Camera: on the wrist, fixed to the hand. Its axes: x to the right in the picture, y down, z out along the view.
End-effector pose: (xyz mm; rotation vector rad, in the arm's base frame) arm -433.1 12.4 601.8 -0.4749 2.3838 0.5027
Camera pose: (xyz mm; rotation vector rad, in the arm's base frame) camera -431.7 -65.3 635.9 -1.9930 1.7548 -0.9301
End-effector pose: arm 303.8 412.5 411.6 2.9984 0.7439 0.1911
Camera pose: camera 261.8 462.6 465.7 -1.3491 -2.2799 -0.5838
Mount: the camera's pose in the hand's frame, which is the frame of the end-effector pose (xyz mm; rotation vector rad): -7.5 -59.7 -59.9 0.4891 0.5483 -1.4852
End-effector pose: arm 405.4 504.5 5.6 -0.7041 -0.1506 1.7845
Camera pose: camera 488.0 503.2 -13.8 -0.4478 0.1277 0.1564
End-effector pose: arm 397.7 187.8 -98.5 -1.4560 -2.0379 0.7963
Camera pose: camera 402.5 175.5 -14.6 0.2641 -1.6607 0.1420
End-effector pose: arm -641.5 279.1 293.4 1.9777 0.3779 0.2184
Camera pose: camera -677.5 350.4 264.7 1.5329 2.2455 -0.3367
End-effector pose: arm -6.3 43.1 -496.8 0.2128 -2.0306 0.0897
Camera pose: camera 60.9 -5.3 -478.1 1.7037 -0.8913 -0.2665
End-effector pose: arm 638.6 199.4 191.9 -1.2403 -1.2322 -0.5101
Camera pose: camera 610.6 124.1 219.5 0.4244 -1.4775 -1.3680
